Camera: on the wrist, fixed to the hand. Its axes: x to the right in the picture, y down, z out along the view.
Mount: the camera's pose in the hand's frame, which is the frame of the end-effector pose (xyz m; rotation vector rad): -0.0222 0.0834 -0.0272 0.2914 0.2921 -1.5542
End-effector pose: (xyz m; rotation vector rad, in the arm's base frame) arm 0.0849 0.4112 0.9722 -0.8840 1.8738 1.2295
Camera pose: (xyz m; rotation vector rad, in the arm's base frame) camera 0.0210 0.4151 1.0361 -1.8115 0.8939 -0.1390
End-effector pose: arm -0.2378 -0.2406 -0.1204 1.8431 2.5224 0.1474
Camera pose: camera -0.1536 -0.2385 -0.0873 0.4545 -2.8147 0.0011
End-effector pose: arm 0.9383 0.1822 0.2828 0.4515 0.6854 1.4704
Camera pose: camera 0.8587 0.1627 0.3212 -0.1493 1.0997 -0.0529
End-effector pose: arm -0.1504 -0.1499 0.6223 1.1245 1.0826 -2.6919
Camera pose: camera -0.0942 -0.2014 0.5736 -0.2772 -0.8560 1.3641
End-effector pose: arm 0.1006 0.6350 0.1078 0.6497 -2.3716 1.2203
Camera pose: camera 0.0752 0.7052 0.0567 1.7240 -0.8234 0.7340
